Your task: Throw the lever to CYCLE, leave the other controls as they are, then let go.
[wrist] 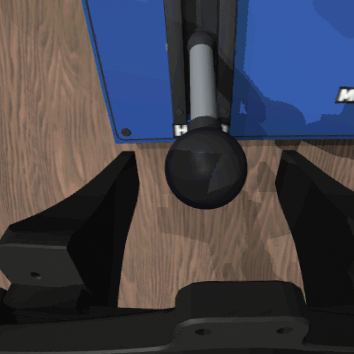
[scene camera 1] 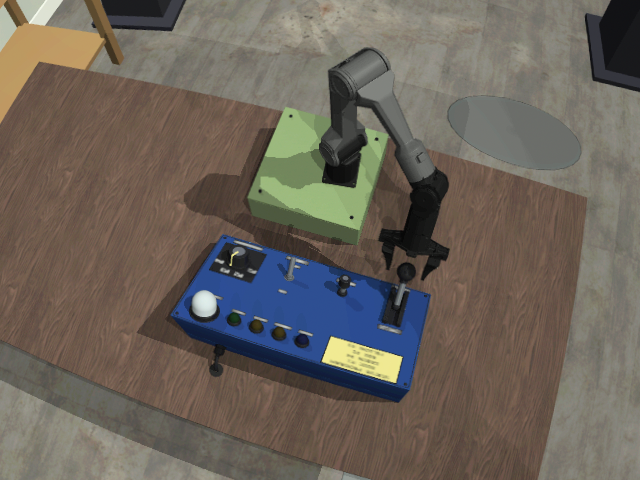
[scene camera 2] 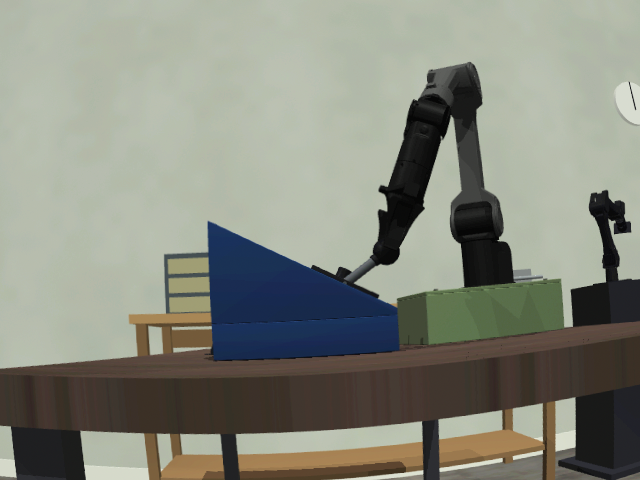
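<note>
The lever has a grey shaft and a black ball knob (scene camera 1: 406, 271) (scene camera 2: 386, 253) (wrist: 206, 168). It stands in a dark slotted plate (scene camera 1: 388, 316) on the blue sloped panel (scene camera 1: 315, 310) (scene camera 2: 289, 299) (wrist: 135, 65) and leans toward the robot's side of the panel. A label at that end of the slot is partly hidden behind the knob in the wrist view. My gripper (scene camera 1: 405, 273) (wrist: 207, 166) is open, with one finger on each side of the knob. Gaps show between the knob and both fingers in the wrist view.
On the panel are a rotary selector (scene camera 1: 238, 255), a toggle switch (scene camera 1: 291, 269), a small black knob (scene camera 1: 343, 284), a white dome (scene camera 1: 204, 304), several small round lamps or buttons and a yellow plate (scene camera 1: 361, 359). A green base block (scene camera 1: 305, 186) (scene camera 2: 480, 312) stands behind it.
</note>
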